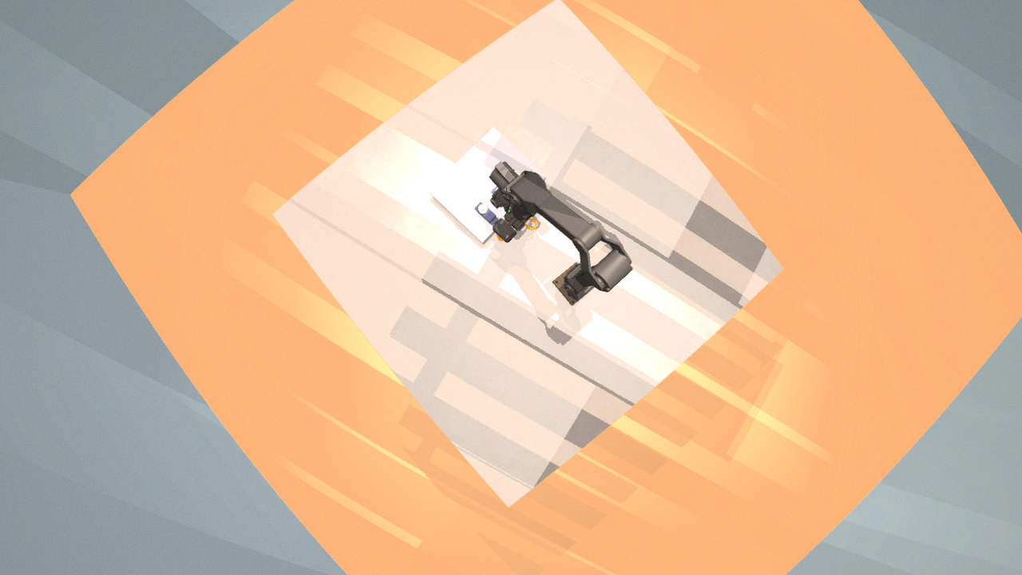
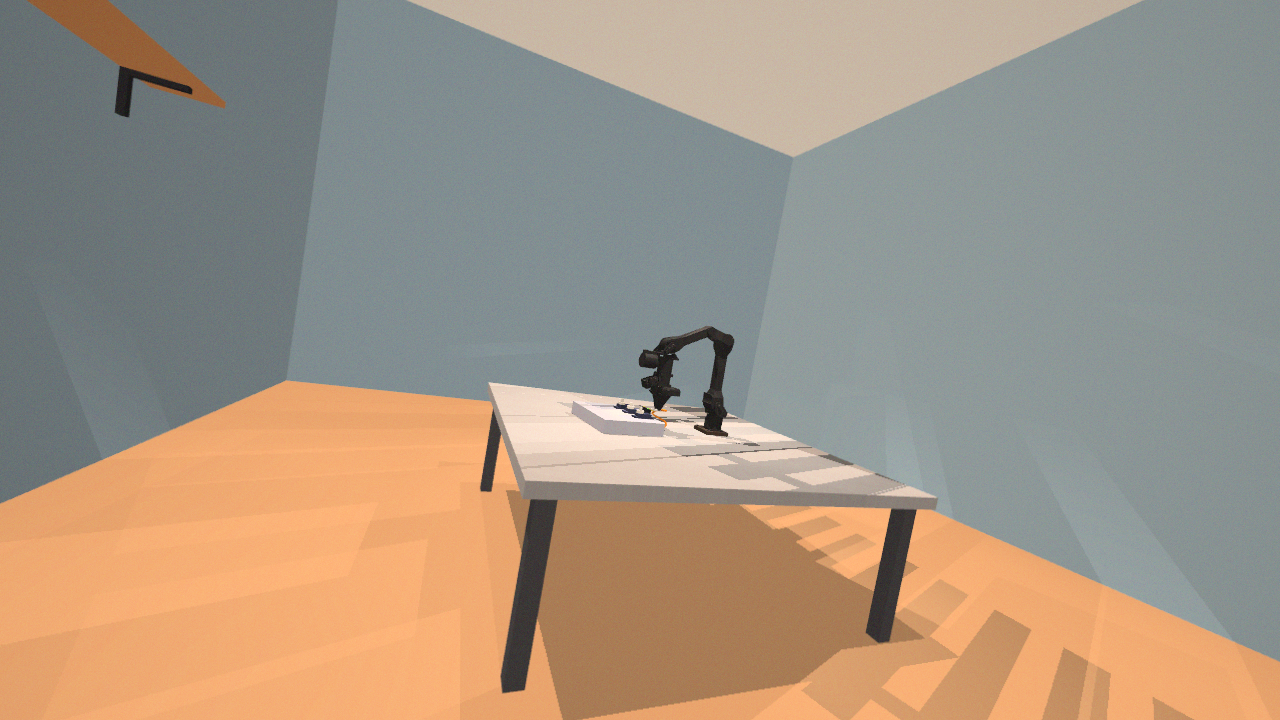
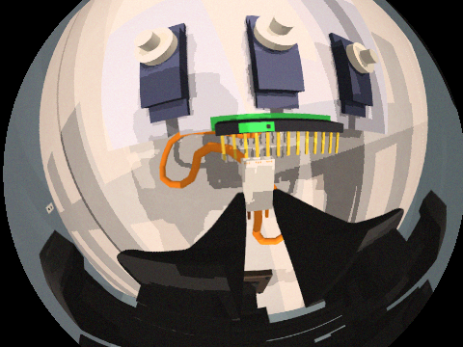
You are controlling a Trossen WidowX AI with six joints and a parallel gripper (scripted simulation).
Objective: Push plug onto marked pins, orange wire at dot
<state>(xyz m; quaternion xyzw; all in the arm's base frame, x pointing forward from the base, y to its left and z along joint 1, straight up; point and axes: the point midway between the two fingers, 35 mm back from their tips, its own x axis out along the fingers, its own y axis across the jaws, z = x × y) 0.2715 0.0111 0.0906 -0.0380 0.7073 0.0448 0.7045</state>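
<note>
Now: gripper tip 4 cm short of the green band. Also, from my gripper tip: white printed holder: 20 cm ahead, 5 cm below, 1 cm to the left.
</note>
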